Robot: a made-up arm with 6 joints. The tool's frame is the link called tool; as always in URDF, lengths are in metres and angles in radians. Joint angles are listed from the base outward. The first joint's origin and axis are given. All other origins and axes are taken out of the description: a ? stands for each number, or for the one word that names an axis. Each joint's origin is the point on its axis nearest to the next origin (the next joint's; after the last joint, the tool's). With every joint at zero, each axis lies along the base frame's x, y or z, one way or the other. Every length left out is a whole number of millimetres.
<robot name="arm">
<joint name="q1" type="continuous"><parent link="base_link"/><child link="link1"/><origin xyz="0.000 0.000 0.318" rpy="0.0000 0.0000 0.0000"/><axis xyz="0 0 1"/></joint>
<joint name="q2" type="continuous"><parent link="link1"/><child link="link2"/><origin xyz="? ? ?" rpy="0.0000 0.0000 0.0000"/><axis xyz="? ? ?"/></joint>
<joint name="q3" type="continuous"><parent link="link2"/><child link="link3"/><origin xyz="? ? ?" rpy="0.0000 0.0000 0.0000"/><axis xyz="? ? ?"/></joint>
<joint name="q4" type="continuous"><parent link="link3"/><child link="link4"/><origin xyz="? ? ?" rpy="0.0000 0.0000 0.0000"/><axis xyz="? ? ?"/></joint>
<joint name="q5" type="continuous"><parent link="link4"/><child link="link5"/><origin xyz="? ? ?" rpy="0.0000 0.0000 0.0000"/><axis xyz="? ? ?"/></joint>
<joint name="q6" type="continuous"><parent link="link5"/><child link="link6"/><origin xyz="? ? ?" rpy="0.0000 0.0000 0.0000"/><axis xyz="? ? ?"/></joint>
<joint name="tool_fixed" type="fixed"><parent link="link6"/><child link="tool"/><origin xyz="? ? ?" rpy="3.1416 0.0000 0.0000"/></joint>
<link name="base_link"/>
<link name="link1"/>
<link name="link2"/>
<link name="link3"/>
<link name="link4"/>
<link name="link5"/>
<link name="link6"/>
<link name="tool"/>
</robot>
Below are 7 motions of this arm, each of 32 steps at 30 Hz.
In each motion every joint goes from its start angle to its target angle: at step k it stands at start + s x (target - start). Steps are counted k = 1, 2, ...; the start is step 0. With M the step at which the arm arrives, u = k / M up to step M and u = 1 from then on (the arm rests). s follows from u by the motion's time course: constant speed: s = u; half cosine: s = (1 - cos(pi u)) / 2; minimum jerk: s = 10 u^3 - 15 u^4 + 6 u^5.
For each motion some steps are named. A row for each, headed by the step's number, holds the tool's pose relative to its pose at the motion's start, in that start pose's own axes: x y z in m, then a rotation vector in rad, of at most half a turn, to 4 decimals.
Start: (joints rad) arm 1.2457 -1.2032 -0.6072 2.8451 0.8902 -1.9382
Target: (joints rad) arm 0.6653 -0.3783 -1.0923 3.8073 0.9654 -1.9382
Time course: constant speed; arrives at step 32
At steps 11, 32:
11: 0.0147 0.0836 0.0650 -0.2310 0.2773 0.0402
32: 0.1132 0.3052 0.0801 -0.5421 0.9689 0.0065

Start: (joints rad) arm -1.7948 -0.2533 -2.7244 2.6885 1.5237 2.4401
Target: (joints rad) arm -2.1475 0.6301 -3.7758 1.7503 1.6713 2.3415
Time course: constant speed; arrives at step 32
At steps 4, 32:
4: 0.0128 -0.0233 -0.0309 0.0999 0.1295 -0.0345
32: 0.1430 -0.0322 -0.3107 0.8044 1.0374 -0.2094

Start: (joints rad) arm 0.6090 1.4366 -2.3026 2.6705 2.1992 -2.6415
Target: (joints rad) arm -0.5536 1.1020 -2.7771 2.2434 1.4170 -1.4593
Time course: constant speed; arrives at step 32
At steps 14, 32:
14: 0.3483 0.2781 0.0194 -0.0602 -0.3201 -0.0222
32: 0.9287 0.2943 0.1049 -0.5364 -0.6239 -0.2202

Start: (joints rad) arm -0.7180 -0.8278 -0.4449 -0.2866 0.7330 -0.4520
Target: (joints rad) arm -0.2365 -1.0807 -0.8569 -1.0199 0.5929 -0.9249
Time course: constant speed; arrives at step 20
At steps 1, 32:
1: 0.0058 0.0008 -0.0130 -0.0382 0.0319 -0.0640
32: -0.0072 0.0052 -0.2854 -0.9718 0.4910 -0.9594

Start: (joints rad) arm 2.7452 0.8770 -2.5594 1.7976 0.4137 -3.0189
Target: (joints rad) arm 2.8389 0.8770 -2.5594 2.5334 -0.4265 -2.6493
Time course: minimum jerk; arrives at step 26
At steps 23, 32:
23: 0.0398 -0.0716 -0.0247 -0.1671 -0.7165 1.1012
32: 0.0409 -0.0728 -0.0251 -0.1664 -0.7265 1.1151

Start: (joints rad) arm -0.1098 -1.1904 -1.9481 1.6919 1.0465 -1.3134
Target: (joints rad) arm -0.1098 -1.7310 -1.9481 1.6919 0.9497 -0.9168
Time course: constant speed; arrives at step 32
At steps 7, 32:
7: 0.0604 -0.0691 -0.0210 0.0112 0.0592 -0.0143
32: 0.2022 -0.3497 -0.1348 0.1009 0.2716 -0.0572

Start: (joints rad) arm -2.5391 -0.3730 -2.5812 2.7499 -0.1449 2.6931
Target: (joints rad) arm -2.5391 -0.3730 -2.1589 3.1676 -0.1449 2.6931
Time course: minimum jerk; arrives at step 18
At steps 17, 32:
17: -0.1071 -0.1561 -0.0048 0.3035 -0.3174 0.3953
32: -0.1073 -0.1563 -0.0049 0.3039 -0.3179 0.3960

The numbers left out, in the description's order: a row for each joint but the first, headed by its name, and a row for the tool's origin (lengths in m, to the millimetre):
q2: xyz 0.000 0.000 0.000, axis 0 1 0
q3: xyz 0.075 0.000 0.398, axis 0 1 0
q4: xyz 0.086 0.000 -0.378, axis 0 0 -1
q5: xyz 0.000 0.000 0.000, axis 0 1 0
q6: xyz 0.053 0.000 -0.067, axis 0 0 -1
tool: xyz 0.000 0.000 0.000

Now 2 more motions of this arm.
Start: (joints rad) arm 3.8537 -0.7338 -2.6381 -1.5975 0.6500 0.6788
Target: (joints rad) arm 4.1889 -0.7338 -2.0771 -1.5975 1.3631 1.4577
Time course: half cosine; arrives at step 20
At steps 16, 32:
16: -0.2331 -0.1355 0.0289 -0.2404 -0.7827 0.4181
32: -0.2545 -0.1495 0.0199 -0.2895 -0.8406 0.4345

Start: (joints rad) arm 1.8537 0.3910 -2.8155 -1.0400 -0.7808 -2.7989
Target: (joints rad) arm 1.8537 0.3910 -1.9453 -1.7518 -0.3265 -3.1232
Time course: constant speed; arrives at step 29
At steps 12, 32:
12: 0.1240 0.1173 -0.0390 -0.3418 0.4296 -0.1437
32: 0.2174 0.2930 -0.1881 -0.9970 0.7567 -0.3891

